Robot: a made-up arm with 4 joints.
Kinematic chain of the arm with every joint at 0, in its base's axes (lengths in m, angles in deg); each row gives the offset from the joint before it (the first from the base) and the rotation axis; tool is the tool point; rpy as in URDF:
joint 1: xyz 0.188 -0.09 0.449 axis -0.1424 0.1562 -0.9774
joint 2: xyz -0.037 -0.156 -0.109 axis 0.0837 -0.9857 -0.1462
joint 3: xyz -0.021 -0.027 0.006 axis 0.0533 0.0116 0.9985
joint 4: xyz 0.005 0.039 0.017 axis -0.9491 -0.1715 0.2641
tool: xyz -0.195 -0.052 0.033 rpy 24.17 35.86 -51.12
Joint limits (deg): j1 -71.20..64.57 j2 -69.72..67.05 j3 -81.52..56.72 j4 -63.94..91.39
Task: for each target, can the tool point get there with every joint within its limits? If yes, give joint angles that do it. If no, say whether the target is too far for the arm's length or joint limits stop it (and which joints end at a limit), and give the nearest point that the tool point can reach.
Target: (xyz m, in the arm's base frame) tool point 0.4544 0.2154 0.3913
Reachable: no: joint limits stop it (at a limit: joint 1, joint 4) | nearest point 0.1457 -0.0072 0.3938 | short by 0.381 m
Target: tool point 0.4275 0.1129 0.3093
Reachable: no: joint limits stop it (at a limit: joint 1, joint 2, joint 4) | nearest point 0.1496 -0.0171 0.3524 | short by 0.310 m
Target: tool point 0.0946 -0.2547 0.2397
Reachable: yes | joints -44.26 46.31 -37.15 55.16
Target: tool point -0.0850 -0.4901 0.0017
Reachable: no: too far | nearest point 0.0101 -0.3659 0.1883 | short by 0.243 m
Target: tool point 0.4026 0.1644 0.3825
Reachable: no: joint limits stop it (at a limit: joint 1, joint 4) | nearest point 0.1480 -0.0105 0.3901 | short by 0.309 m
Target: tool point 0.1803 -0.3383 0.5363
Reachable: yes | joints -17.78 -54.85 6.58 61.91
